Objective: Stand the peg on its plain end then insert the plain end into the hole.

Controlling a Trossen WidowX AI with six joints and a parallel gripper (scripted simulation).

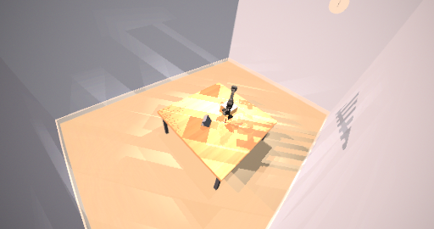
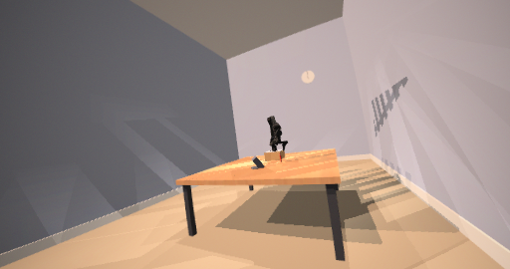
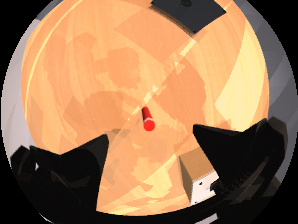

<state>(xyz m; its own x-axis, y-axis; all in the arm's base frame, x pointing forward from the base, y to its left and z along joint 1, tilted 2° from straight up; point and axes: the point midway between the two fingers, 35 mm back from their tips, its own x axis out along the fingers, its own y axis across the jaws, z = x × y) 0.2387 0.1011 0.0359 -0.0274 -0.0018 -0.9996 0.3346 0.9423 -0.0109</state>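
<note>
The red peg lies 5 cm below my gripper tip. The rest, counted from my gripper tip: grey sloped panel (19 cm to the right, 19 cm ahead, 6 cm below).
</note>
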